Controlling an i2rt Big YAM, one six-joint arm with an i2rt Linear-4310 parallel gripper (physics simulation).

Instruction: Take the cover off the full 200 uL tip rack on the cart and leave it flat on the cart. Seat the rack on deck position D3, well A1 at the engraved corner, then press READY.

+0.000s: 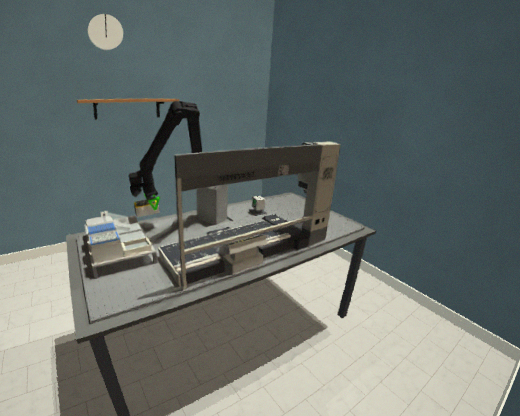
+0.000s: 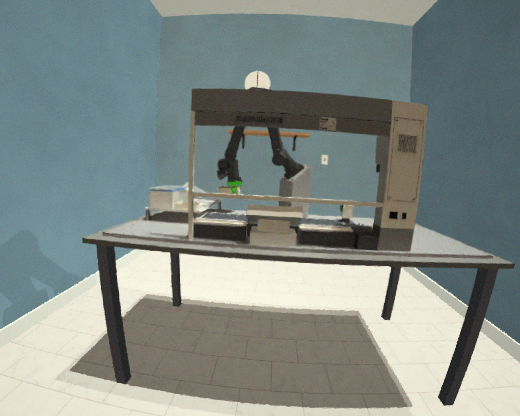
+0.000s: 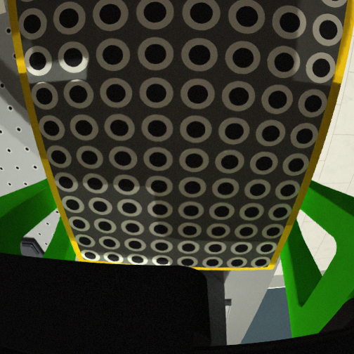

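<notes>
My gripper (image 1: pixel 153 202) (image 2: pixel 234 187) (image 3: pixel 178 175) has green fingers and is shut on the uncovered tip rack (image 1: pixel 145 209) (image 2: pixel 224 190) (image 3: pixel 177 111). The rack has a yellow rim and rows of pale rings with dark centres. It hangs above the table between the cart (image 1: pixel 135 254) and the grey pedestal, clear of both. A pale, thin piece (image 1: pixel 120 220) lies at the back of the cart and looks slanted; I cannot tell whether it is the cover. The dark deck (image 1: pixel 172 252) is inside the framed machine. D3, the engraved corner and the READY button cannot be made out.
A blue-topped box (image 1: pixel 104 245) (image 2: pixel 166 199) and a shallow pale tray (image 1: pixel 137 246) stand on the cart. The machine's top beam (image 1: pixel 250 165) (image 2: pixel 300 107) and front rail (image 2: pixel 300 200) span the deck. The grey pedestal (image 1: pixel 212 206) and a small white-and-green box (image 1: pixel 259 203) (image 2: pixel 347 212) stand behind.
</notes>
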